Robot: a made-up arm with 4 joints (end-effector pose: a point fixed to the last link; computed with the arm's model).
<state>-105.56 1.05 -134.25 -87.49</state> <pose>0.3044 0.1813 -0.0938 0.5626 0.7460 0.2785 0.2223</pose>
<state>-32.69 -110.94 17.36 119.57</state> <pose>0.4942 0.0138 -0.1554 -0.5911 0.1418 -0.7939 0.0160</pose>
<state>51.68 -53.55 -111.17 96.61</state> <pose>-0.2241 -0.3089 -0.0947 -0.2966 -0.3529 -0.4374 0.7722</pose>
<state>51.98 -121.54 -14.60 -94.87</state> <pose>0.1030 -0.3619 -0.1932 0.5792 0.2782 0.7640 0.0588</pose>
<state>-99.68 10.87 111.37 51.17</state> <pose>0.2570 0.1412 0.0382 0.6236 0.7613 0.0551 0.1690</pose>
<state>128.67 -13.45 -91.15 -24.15</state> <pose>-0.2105 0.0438 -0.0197 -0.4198 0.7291 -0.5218 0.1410</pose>
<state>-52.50 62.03 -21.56 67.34</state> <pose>0.4266 -0.0392 0.2070 0.0890 0.5732 0.1695 0.7968</pose>
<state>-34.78 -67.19 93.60 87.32</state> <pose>0.3052 -0.0681 -0.1700 -0.7935 -0.2532 -0.5260 0.1717</pose>
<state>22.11 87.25 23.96 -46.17</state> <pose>0.3170 -0.4358 0.2249 -0.0070 0.6912 -0.0058 0.7226</pose>
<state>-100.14 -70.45 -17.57 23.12</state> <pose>0.3001 0.1885 -0.1427 0.4672 -0.3395 0.6436 0.5023</pose>
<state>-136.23 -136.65 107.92 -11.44</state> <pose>-0.0436 0.5887 -0.1326 -0.6770 -0.0250 -0.4866 0.5516</pose>
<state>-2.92 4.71 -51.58 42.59</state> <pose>0.1198 -0.3183 0.1252 -0.0793 0.0390 0.0286 0.9957</pose>
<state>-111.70 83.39 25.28 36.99</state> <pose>0.2199 0.4256 0.2202 -0.2544 0.6391 0.3359 0.6434</pose>
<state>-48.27 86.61 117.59 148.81</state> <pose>0.4672 0.1728 0.2258 -0.6761 0.2116 0.6600 0.2502</pose>
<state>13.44 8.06 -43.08 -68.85</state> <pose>0.0639 -0.1725 0.0795 -0.8164 0.1358 -0.0075 0.5613</pose>
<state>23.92 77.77 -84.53 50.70</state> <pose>0.1970 -0.4224 0.2333 -0.0971 0.6345 0.0244 0.7664</pose>
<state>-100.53 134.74 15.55 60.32</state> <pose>0.2627 0.5015 0.1540 -0.4086 0.6473 -0.1293 0.6304</pose>
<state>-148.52 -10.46 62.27 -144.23</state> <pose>0.0464 0.2047 0.1456 -0.1109 -0.6472 0.7074 0.2615</pose>
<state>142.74 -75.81 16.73 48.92</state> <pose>-0.3939 0.1492 -0.1765 -0.3526 -0.5702 -0.5219 0.5274</pose>
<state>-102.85 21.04 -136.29 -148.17</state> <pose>0.4097 0.1881 0.0446 0.2627 0.5608 0.5379 0.5720</pose>
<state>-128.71 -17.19 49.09 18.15</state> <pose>0.2346 0.3032 -0.0001 0.3491 0.4397 0.7781 0.2818</pose>
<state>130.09 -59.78 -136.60 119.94</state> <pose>-0.3598 0.1677 -0.1076 -0.5000 -0.0942 -0.8082 0.2965</pose>
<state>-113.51 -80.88 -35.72 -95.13</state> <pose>0.0277 0.2954 -0.1855 -0.1538 -0.7268 -0.0587 0.6669</pose>
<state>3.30 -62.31 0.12 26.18</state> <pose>0.1070 -0.3558 -0.1257 0.1801 -0.5092 0.0937 0.8364</pose>
